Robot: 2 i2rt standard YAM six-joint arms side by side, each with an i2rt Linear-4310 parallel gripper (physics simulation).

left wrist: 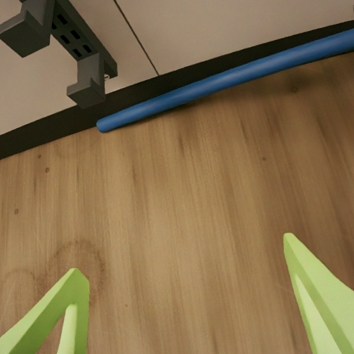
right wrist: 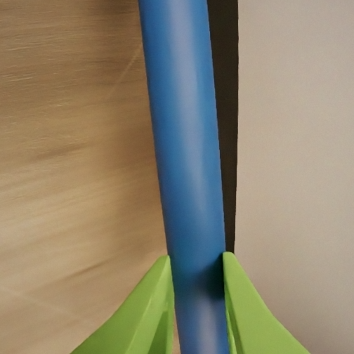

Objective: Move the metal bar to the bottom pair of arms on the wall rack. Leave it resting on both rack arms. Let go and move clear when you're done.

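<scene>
The blue metal bar (left wrist: 215, 82) (right wrist: 185, 125) runs beside the dark strip at the foot of the wall; its rounded end is low, near the bottom arm of the rack, and does not sit in that arm. The dark grey wall rack (left wrist: 91, 70) shows in the left wrist view at the upper left, with two stepped arms. My right gripper (right wrist: 196, 266) is shut on the bar, one green finger against each side. My left gripper (left wrist: 176, 261) is open and empty over the wood surface, away from bar and rack. The second rack bracket does not show.
A pale wall (left wrist: 200, 30) (right wrist: 300, 125) with a thin dark seam stands behind the rack. A dark base strip (left wrist: 30, 137) (right wrist: 227, 125) runs along its foot. The wood surface (left wrist: 190, 180) (right wrist: 65, 150) lies in front, with faint ring stains.
</scene>
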